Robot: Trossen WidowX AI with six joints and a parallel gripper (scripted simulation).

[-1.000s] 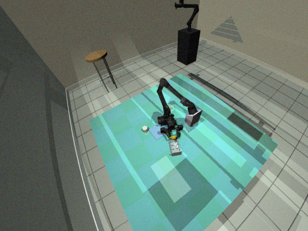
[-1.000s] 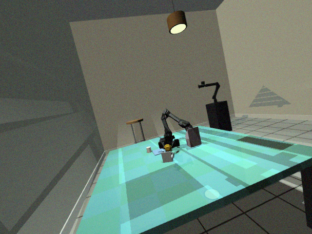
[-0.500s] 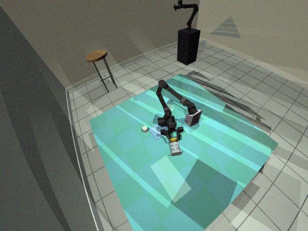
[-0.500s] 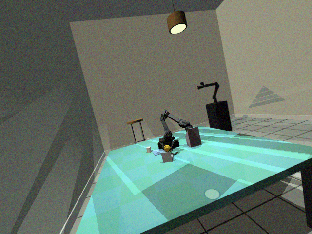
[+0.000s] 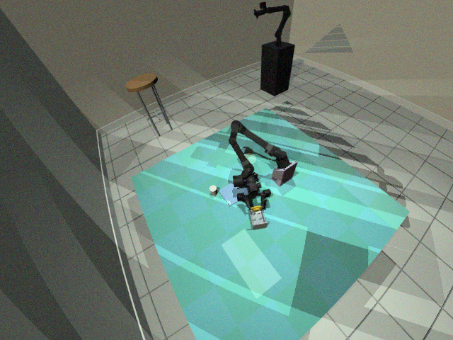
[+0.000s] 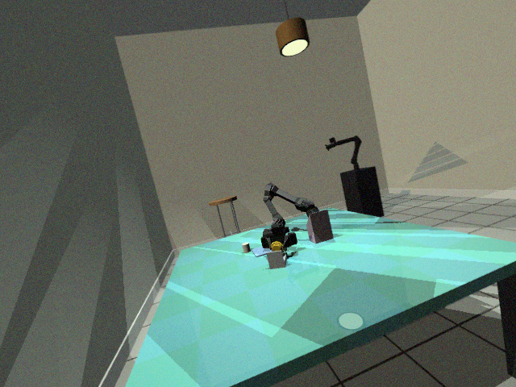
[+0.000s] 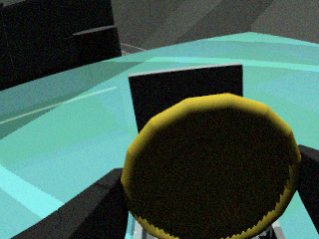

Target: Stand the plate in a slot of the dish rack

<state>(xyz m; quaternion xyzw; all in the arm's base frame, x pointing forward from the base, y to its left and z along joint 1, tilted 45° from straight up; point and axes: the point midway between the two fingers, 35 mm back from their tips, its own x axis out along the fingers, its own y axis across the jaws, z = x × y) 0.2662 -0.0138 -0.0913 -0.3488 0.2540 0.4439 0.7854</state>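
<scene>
The dish rack is 10 mm ahead of my gripper tip, 20 mm to the left of it and 40 mm below it. Also, from my gripper tip: blue spoon: 90 mm behind, 240 mm to the right, 60 mm below; then plate: 10 mm to the right; then pale blue-grey patch: 10 mm ahead, 200 mm to the right, 60 mm below.
</scene>
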